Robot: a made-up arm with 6 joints. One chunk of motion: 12 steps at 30 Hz.
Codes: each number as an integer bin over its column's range. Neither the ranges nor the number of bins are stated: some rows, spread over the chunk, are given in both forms.
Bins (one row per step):
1: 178 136 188 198 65 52
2: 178 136 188 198 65 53
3: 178 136 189 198 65 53
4: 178 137 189 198 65 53
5: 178 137 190 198 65 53
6: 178 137 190 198 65 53
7: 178 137 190 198 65 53
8: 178 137 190 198 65 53
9: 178 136 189 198 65 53
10: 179 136 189 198 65 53
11: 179 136 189 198 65 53
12: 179 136 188 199 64 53
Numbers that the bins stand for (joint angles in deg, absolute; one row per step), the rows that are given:
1: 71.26 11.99 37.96 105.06 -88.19 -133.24
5: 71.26 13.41 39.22 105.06 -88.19 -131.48
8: 71.26 13.41 39.22 105.06 -88.19 -131.48
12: 72.67 11.99 37.96 106.55 -89.60 -131.48
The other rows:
2: 71.26 11.99 37.96 105.06 -88.19 -131.48
3: 71.26 11.99 38.59 105.06 -88.19 -131.48
4: 71.26 13.41 38.59 105.06 -88.19 -131.48
6: 71.26 13.41 39.22 105.06 -88.19 -131.48
7: 71.26 13.41 39.22 105.06 -88.19 -131.48
9: 71.26 11.99 38.59 105.06 -88.19 -131.48
10: 72.67 11.99 38.59 105.06 -88.19 -131.48
11: 72.67 11.99 38.59 105.06 -88.19 -131.48

